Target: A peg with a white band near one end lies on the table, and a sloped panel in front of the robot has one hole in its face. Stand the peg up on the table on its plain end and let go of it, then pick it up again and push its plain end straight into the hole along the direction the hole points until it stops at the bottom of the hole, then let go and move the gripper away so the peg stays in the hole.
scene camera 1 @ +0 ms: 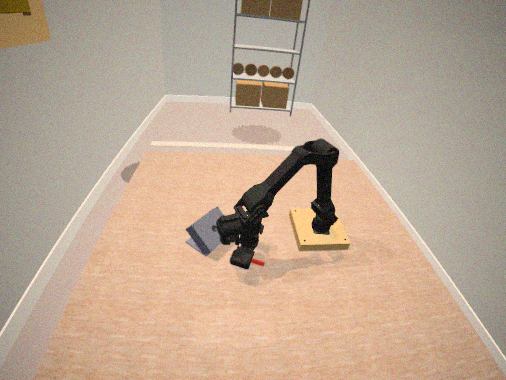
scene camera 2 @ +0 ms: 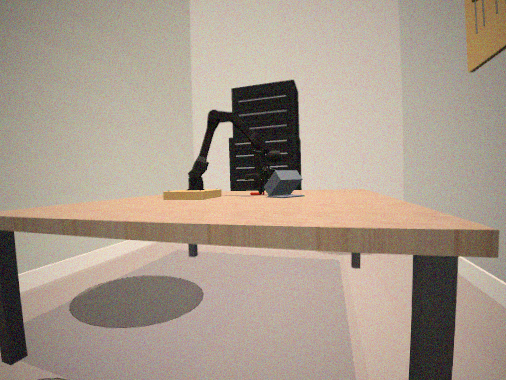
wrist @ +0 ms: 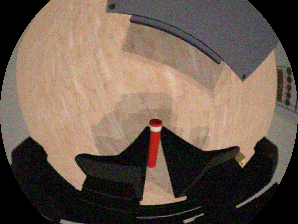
Labels:
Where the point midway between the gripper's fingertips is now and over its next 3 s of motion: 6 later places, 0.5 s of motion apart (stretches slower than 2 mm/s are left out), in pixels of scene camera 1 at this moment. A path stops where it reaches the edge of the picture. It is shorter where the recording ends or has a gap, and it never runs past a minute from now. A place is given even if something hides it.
My gripper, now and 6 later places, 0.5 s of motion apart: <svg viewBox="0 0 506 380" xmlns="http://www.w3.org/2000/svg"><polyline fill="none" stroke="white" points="245,258 245,256 246,255 248,254 248,253 250,252 252,251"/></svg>

